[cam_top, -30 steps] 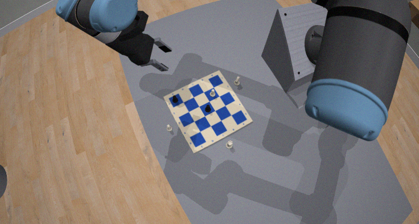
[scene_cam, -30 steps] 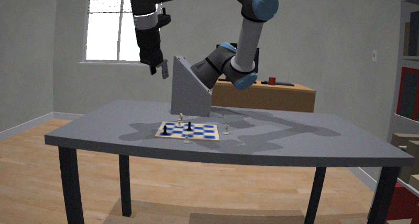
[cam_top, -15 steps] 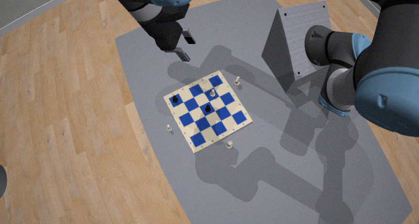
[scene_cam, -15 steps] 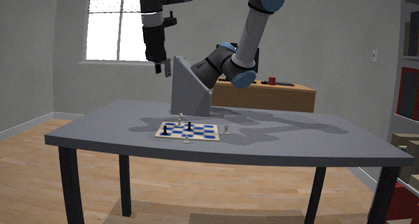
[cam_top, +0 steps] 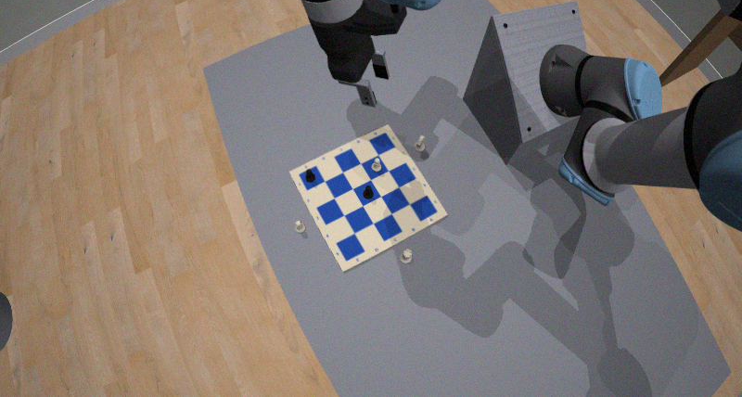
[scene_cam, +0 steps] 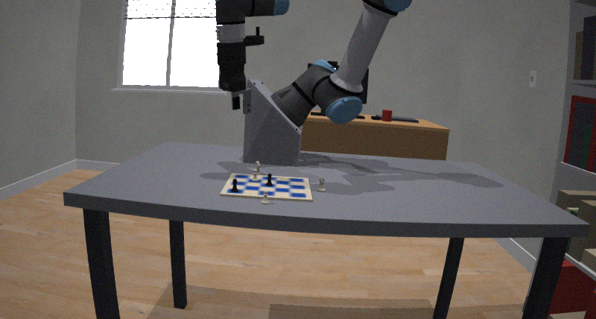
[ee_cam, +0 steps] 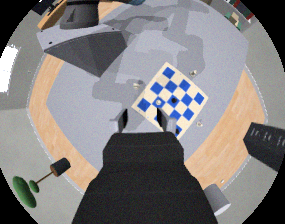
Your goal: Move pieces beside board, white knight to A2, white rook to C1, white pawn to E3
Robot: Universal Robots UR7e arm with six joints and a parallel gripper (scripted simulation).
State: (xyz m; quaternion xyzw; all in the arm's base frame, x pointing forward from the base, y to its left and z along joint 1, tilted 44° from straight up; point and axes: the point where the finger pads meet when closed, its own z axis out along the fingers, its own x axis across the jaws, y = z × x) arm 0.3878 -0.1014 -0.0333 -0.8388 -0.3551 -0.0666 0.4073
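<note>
Right now my hand is 19 cm above the white knight, 9 cm past it and 4 cm to the right of it. From my hand the other things lie so: white rook 23 cm to the left, 19 cm below, 4 cm ahead; chessboard 20 cm below, 9 cm to the left, 5 cm ahead.
</note>
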